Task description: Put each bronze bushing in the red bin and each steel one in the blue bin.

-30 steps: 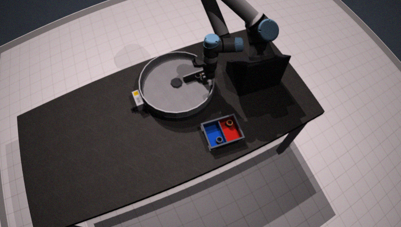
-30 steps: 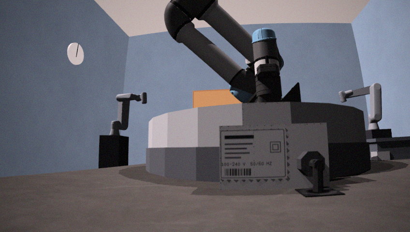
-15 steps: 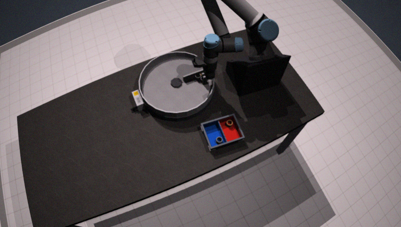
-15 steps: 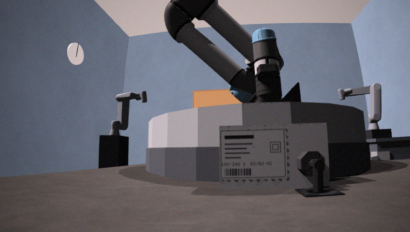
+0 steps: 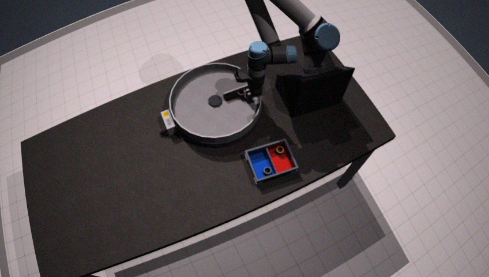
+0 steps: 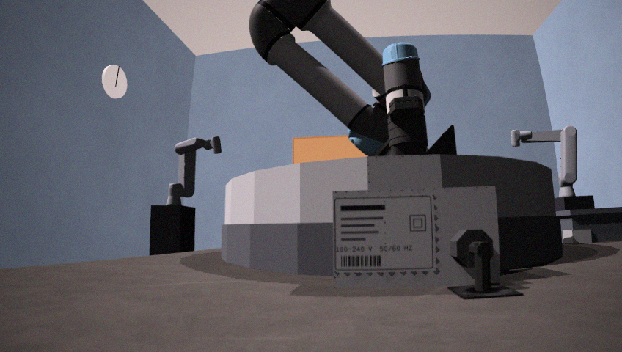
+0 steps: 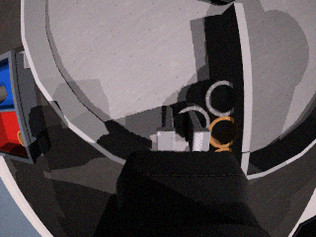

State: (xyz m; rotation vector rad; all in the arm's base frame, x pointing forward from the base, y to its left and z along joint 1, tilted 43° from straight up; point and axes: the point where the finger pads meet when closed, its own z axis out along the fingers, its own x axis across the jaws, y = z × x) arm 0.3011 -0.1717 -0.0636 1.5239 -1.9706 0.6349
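The red bin lies 6 cm ahead of my hand, 30 cm to the left of it and 5 cm below it. Round my hand: grey turntable: 14 cm ahead, 7 cm to the right, 2 cm below.
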